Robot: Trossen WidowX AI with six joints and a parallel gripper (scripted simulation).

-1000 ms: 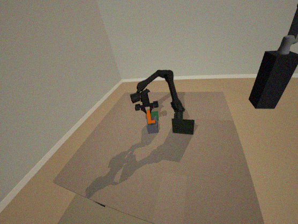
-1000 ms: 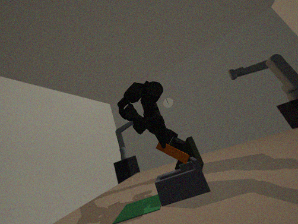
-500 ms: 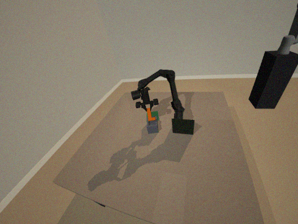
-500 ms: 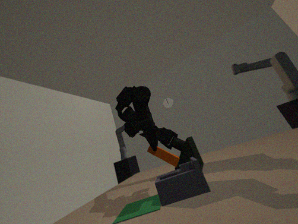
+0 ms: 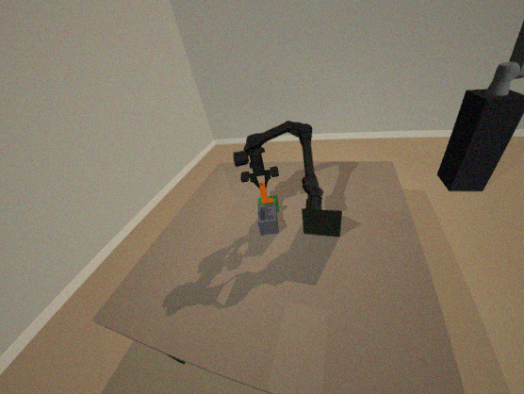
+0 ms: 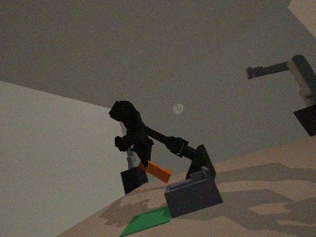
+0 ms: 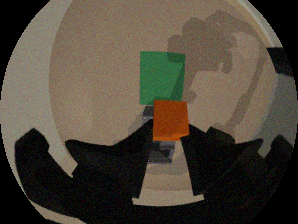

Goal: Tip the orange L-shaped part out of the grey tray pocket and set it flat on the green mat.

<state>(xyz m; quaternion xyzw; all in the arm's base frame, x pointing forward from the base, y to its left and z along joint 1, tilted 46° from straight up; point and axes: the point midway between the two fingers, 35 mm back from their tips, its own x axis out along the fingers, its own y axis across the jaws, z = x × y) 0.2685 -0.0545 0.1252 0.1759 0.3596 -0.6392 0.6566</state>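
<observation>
Right now the green mat is 10 mm ahead of my gripper tip, 40 mm to the right of it and 170 mm below it. From my gripper tip the other things lie so: orange L-shaped part: 20 mm behind, 30 mm to the left, 30 mm below.
</observation>
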